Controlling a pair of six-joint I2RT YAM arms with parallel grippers.
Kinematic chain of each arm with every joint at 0, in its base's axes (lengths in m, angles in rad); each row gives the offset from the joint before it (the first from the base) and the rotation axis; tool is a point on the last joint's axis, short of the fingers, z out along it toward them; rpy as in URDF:
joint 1: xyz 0 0 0.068 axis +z
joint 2: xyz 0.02 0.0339 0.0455 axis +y
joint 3: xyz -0.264 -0.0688 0 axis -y
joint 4: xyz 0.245 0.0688 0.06 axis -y
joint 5: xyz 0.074 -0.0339 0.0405 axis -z
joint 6: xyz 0.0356 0 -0.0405 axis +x
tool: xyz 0 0 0 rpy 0 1.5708 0
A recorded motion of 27 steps. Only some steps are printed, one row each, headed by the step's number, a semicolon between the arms.
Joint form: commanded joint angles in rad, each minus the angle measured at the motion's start. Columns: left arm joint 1, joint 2, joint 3, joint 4, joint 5, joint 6; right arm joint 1, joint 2, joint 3, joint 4, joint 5, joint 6.
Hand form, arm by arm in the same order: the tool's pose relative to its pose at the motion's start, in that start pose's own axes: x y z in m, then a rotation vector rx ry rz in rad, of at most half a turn. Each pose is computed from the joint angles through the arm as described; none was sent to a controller.
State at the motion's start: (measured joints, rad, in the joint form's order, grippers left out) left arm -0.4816 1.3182 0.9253 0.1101 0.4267 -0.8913; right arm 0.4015 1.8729 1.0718 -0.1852 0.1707 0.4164
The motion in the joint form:
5: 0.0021 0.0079 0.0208 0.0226 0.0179 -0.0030; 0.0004 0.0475 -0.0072 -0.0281 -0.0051 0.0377
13: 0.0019 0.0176 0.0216 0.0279 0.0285 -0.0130; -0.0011 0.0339 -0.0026 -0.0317 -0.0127 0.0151
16: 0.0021 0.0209 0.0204 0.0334 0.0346 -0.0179; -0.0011 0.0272 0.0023 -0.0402 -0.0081 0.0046
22: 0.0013 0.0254 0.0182 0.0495 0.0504 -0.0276; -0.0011 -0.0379 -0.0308 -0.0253 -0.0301 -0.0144
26: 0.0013 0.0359 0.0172 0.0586 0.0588 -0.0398; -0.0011 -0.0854 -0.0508 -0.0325 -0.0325 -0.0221
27: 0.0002 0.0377 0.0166 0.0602 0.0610 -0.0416; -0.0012 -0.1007 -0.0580 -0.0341 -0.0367 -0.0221
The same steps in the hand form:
5: -0.0055 -0.0060 0.0009 0.0352 -0.0080 0.0115; 0.0140 -0.0031 0.0146 0.0296 0.0762 0.0235
13: -0.0051 -0.0045 0.0033 0.0393 0.0027 0.0002; 0.0102 -0.0025 0.0103 0.0167 0.0665 0.0049
16: -0.0049 -0.0039 0.0040 0.0437 0.0069 -0.0043; 0.0082 -0.0023 0.0079 0.0193 0.0619 -0.0053
22: -0.0046 -0.0040 0.0052 0.0604 0.0150 -0.0094; 0.0059 -0.0034 -0.0082 -0.0199 0.0284 -0.0163
26: -0.0041 -0.0021 0.0077 0.0637 0.0234 -0.0225; 0.0052 -0.0053 -0.0202 -0.0301 0.0108 -0.0209
27: -0.0037 -0.0019 0.0083 0.0650 0.0266 -0.0244; 0.0052 -0.0059 -0.0240 -0.0364 0.0065 -0.0198

